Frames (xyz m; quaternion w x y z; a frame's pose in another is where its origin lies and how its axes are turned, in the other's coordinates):
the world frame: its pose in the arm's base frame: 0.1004 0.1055 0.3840 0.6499 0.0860 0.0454 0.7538
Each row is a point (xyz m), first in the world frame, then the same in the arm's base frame.
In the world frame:
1: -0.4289 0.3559 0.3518
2: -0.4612 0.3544 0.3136
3: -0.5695 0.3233 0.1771
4: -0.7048 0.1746 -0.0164
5: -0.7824 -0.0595 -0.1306
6: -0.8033 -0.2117 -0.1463
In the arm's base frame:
1: -0.1189 -0.3871 0.7630
2: -0.1201 -0.4171 0.7230
3: -0.1004 -0.5135 0.5758
4: 0.0266 -0.6162 0.3496
5: 0.2435 -0.6525 0.1899
6: 0.3914 -0.6495 0.1456

